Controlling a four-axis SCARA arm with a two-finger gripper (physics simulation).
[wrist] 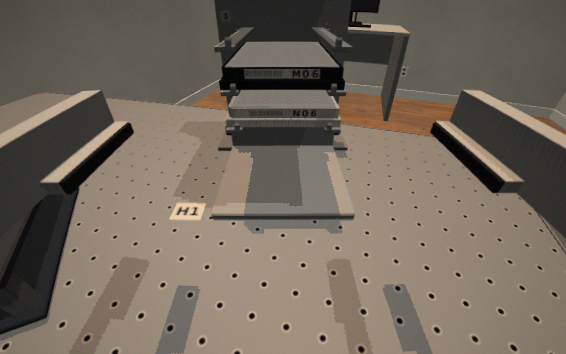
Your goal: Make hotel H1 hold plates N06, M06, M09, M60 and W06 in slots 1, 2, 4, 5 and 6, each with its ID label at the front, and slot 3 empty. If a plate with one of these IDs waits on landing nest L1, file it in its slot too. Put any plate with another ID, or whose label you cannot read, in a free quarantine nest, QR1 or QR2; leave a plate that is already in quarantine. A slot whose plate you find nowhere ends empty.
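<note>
Hotel H1 (pixel 285 17) stands ahead with a dark back panel. A black-edged plate labelled M06 (pixel 283 74) lies level in slot 2, its ID label facing front. Below it a grey plate labelled N06 (pixel 284 113) lies in slot 1, its label also facing front. Above M06, the slot 3 rails carry no plate in the part that shows. The higher slots are out of view. My gripper (pixel 282 108) is open and empty, its fingers wide apart in front of the hotel. Plates M09, M60 and W06, nest L1 and nests QR1 and QR2 do not show.
The hotel's base plate (pixel 283 216) extends forward on the perforated table top (pixel 285 250). An H1 sign (pixel 187 211) lies left of its front edge. A dark object (pixel 37 270) stands at the lower left, partly behind the left finger. A desk (pixel 377 30) with a monitor stands behind at right.
</note>
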